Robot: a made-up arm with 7 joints.
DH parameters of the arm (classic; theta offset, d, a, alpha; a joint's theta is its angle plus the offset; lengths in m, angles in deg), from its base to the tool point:
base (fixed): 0 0.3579 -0.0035 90
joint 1: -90 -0.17 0.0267 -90
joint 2: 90 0.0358 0.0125 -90
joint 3: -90 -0.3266 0.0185 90
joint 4: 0 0.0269 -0.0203 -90
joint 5: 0 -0.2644 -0.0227 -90
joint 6: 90 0.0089 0.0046 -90
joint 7: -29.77 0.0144 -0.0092 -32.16
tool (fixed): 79.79 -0.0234 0 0
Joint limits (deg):
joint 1: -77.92..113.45
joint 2: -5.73..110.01
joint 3: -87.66..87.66
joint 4: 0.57..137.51
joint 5: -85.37..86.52
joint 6: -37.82..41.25
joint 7: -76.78..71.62
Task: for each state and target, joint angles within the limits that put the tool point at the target. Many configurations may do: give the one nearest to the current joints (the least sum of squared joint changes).
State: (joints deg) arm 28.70 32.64 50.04 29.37 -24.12 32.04 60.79
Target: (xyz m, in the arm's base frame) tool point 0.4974 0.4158 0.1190
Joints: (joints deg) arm 46.47 12.15 40.95 43.18 -25.82 31.09 57.97
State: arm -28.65 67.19 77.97 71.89 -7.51 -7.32 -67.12
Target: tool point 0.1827 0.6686 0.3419
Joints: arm -30.87 77.32 63.32 67.01 -6.19 -6.92 -69.36
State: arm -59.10 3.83 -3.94 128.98 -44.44 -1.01 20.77
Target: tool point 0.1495 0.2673 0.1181
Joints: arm -25.30 19.91 10.21 136.95 -44.93 -0.64 22.64
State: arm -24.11 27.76 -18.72 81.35 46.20 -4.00 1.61
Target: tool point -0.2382 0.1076 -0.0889
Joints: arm -55.00 15.76 -37.36 85.76 47.76 -4.55 0.35
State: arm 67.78 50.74 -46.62 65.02 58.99 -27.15 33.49
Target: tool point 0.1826 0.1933 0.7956
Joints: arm 113.45 7.78 -0.61 102.14 60.97 -10.17 70.55
